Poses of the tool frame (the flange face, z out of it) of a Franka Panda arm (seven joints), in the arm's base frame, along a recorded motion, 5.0 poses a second.
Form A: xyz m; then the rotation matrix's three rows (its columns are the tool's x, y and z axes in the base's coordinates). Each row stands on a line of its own.
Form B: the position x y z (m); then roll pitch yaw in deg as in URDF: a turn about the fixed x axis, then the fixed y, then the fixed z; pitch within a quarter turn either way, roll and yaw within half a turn. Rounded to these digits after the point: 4 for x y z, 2 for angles.
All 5 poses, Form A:
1:
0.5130 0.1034 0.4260
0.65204 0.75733 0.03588
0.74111 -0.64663 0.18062
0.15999 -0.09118 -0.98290
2:
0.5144 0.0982 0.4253
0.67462 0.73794 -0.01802
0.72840 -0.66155 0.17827
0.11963 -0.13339 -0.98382
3:
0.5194 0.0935 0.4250
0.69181 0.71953 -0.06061
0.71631 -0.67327 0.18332
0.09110 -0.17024 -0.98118
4:
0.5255 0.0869 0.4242
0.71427 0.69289 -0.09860
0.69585 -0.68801 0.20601
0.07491 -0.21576 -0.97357
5:
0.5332 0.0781 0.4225
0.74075 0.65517 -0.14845
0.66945 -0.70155 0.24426
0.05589 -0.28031 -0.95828
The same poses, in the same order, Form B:
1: 0.5130 0.1034 0.4260 -174.70 -9.21 48.66
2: 0.5144 0.0982 0.4253 -172.28 -6.87 47.20
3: 0.5194 0.0935 0.4250 -170.16 -5.23 46.00
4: 0.5255 0.0869 0.4242 -167.50 -4.30 44.25
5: 0.5332 0.0781 0.4225 -163.69 -3.20 42.11
